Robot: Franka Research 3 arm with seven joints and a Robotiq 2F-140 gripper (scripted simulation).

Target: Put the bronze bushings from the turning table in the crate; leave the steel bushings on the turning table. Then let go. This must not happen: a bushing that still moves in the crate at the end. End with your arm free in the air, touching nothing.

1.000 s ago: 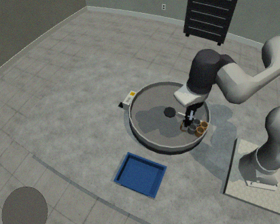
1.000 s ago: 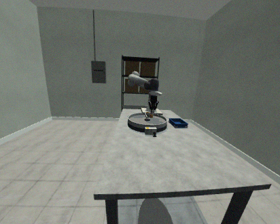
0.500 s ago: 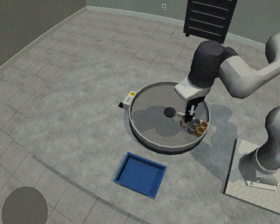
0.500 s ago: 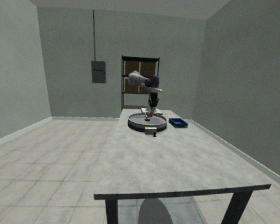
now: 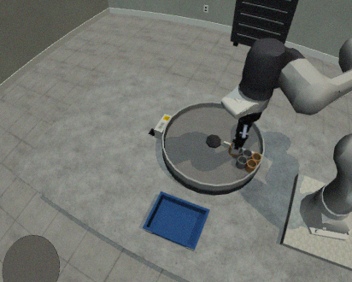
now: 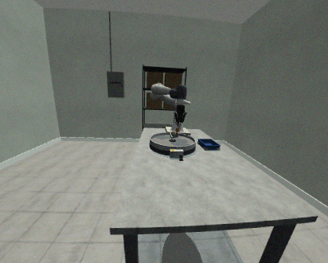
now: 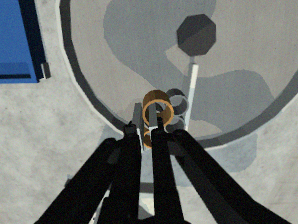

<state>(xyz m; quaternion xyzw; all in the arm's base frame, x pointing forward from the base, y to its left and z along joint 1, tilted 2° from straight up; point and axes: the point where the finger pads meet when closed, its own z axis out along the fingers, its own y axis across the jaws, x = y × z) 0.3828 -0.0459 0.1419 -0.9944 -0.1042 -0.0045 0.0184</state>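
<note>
Now: the blue crate 280 mm to the left of my hand, 150 mm below it and 90 mm ahead of it. From my hand the other things lie so: round grey turning table 130 mm below, 100 mm ahead, 70 mm to the right.
</note>
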